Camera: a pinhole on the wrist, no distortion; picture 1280 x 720 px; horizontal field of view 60.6 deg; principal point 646.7 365.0 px. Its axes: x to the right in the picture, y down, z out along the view. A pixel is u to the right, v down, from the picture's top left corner.
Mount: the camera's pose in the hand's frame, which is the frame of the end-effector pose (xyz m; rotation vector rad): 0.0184 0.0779 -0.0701 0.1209 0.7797 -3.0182
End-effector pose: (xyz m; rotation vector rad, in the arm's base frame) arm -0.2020 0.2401 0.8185 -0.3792 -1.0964 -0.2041
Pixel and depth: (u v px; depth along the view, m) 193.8 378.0 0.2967
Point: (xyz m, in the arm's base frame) -0.3344 0.2582 1.0186
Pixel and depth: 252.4 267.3 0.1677
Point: -0.2418 0.2858 0.9113
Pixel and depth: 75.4 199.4 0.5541
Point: -0.5176 0.3289 1.2696
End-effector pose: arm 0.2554 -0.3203 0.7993 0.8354 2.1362 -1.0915
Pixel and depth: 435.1 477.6 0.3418
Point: 0.1753 -0.5421 0.7044
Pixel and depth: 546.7 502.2 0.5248
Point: 0.1387 -0.7248 0.7108
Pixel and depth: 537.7 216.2 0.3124
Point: 0.2611 -0.5209 0.6875
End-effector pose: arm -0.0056 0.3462 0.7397 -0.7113 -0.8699 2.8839
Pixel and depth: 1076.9 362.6 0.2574
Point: 0.0154 0.2929 0.9141
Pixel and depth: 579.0 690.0 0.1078
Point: -0.0266 0.3468 0.7397
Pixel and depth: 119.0 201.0 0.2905
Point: -0.2242 0.2797 0.8551
